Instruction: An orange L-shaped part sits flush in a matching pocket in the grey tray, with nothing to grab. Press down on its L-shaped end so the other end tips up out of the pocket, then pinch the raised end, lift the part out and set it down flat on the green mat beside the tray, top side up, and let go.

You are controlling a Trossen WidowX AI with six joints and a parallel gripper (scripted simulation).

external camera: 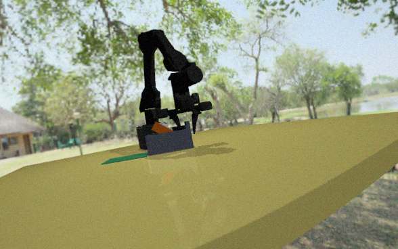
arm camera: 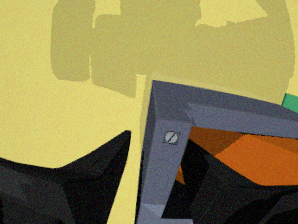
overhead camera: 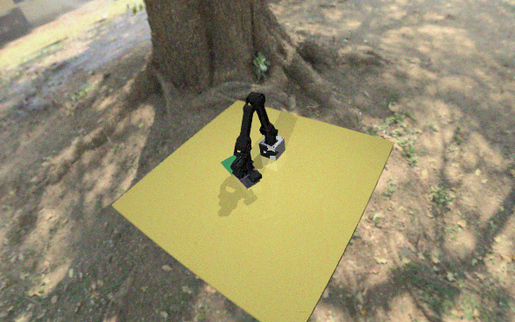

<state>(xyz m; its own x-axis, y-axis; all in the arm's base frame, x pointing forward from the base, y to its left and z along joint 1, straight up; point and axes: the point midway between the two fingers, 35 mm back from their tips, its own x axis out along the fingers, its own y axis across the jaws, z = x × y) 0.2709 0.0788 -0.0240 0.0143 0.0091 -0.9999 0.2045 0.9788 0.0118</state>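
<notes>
My gripper tip is now 50 mm to the left of the orange L-shaped part, 20 mm past it and 10 mm below it.
</notes>
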